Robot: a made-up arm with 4 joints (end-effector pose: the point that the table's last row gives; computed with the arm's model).
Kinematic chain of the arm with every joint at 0, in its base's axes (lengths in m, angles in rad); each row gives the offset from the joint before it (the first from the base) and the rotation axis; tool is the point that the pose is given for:
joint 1: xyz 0 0 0.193 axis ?
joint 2: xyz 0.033 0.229 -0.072 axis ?
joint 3: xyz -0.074 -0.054 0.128 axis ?
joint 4: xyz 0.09 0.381 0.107 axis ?
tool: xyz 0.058 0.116 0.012
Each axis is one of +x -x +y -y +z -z.
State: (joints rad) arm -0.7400 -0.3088 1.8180 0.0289
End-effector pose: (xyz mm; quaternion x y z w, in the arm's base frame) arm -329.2 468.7 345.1 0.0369 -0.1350 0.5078 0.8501
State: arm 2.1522 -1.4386 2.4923 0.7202
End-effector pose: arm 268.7 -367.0 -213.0 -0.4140 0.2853 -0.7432 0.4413
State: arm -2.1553 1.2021 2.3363 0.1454
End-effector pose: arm 566.5 228.0 478.2 0.3470 0.5000 0.1000 0.7871
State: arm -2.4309 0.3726 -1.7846 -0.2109
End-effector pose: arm -285.5 -303.1 471.5 0.2635 -0.1114 0.8212 0.4937
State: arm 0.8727 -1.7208 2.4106 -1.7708
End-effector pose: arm -271.2 -324.0 -297.5 -0.8484 0.2979 0.0100 0.4373
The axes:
joint 1: +z
joint 2: -x
joint 3: +z
joint 4: +y

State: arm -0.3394 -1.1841 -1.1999 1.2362
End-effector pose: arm 460.5 -95.0 203.4 0.7480 0.5350 -0.1767 0.3508
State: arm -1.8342 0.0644 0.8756 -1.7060
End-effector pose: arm 644.2 217.4 390.8 -0.3517 -0.6473 -0.2980 0.6070
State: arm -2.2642 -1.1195 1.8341 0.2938
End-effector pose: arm 361.6 427.2 185.6 -0.2153 -0.3451 -0.2147 0.8879
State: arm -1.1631 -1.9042 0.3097 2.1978
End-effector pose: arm -130.3 85.2 476.9 0.4882 0.2216 0.4285 0.7273
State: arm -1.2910 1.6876 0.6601 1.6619
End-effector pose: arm 269.3 357.7 -294.7 0.1302 -0.8837 0.4484 0.0310
